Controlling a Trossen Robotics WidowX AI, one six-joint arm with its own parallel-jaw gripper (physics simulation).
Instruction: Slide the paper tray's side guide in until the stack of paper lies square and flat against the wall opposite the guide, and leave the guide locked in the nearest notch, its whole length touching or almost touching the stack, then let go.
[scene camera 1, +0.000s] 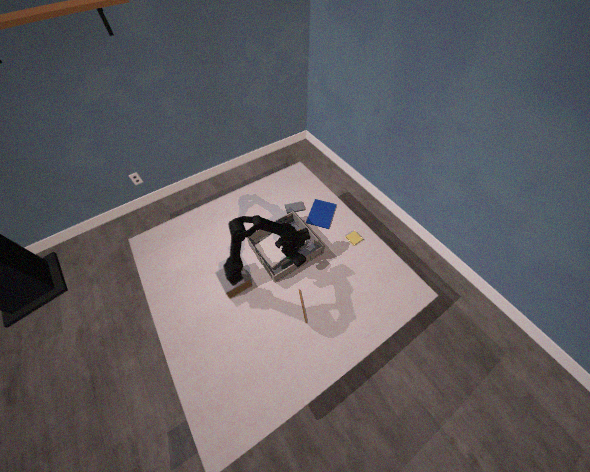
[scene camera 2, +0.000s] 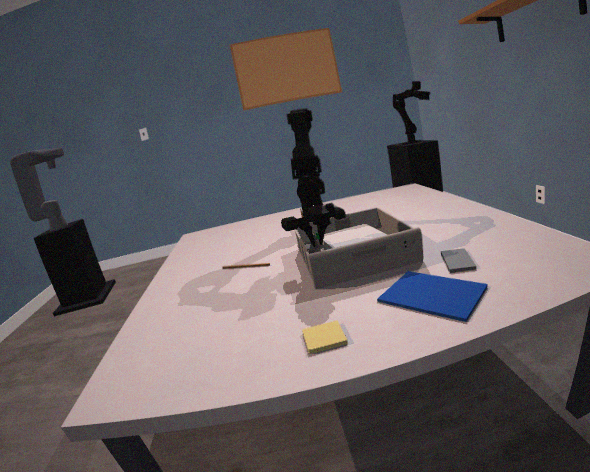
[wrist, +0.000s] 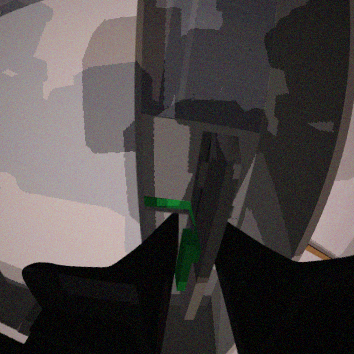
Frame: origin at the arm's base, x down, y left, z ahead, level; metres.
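Seen in the pictures: gripper, fingertip midpoint: (scene camera 1: 291, 259) (wrist: 192, 219); arm's base at its link origin: (scene camera 1: 234, 277).
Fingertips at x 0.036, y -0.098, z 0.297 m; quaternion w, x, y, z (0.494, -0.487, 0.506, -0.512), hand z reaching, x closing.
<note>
Pixels of each thing's top centre, then the offset from my fingertips to it. "spot": a spot on its surface instead.
- grey paper tray at its top centre: (scene camera 2: 349, 225) (scene camera 1: 284, 239) dx -0.048, dy +0.098, dz +0.038 m
- white paper stack at its top centre: (wrist: 24, 184) (scene camera 2: 356, 238) (scene camera 1: 279, 244) dx +0.007, dy +0.122, dz +0.019 m
- side guide at a spot on its surface: (wrist: 139, 90) spot: dx +0.021, dy +0.033, dz +0.079 m
- green latch piece at a spot on its surface: (wrist: 188, 250) (scene camera 2: 318, 234) spot: dx -0.035, dy +0.006, dz +0.006 m
- blue folder at its top centre: (scene camera 2: 433, 291) (scene camera 1: 321, 213) dx +0.039, dy +0.140, dz +0.385 m
- grey flat block at its top centre: (scene camera 2: 457, 258) (scene camera 1: 294, 206) dx +0.037, dy +0.295, dz +0.289 m
- yellow pad at its top centre: (scene camera 2: 323, 333) (scene camera 1: 354, 237) dx +0.036, dy -0.128, dz +0.393 m
- brown stick at its top centre: (scene camera 2: 245, 265) (scene camera 1: 302, 305) dx +0.040, dy -0.222, dz -0.119 m
The grey paper tray (scene camera 1: 274, 276) (scene camera 2: 370, 262) stands on the table. The white paper stack (scene camera 1: 271, 248) (scene camera 2: 359, 234) (wrist: 55, 220) lies inside. In the wrist view the side guide (wrist: 139, 90) runs upright along the stack's right edge; whether a thin gap remains along it is hard to tell. My gripper (scene camera 1: 291, 254) (scene camera 2: 318, 245) (wrist: 192, 219) is low inside the tray, partly open, its fingers a small way apart with nothing gripped. The green latch piece (scene camera 2: 317, 236) (wrist: 188, 250) is close beside the left finger. The stack's far edge is partly hidden or in shadow.
A blue folder (scene camera 1: 321, 213) (scene camera 2: 434, 295), a grey flat block (scene camera 1: 295, 206) (scene camera 2: 458, 260) and a yellow pad (scene camera 1: 354, 237) (scene camera 2: 325, 337) lie outside the tray. A brown stick (scene camera 1: 303, 306) (scene camera 2: 246, 266) lies on another side. The tray walls surround my fingers.
</note>
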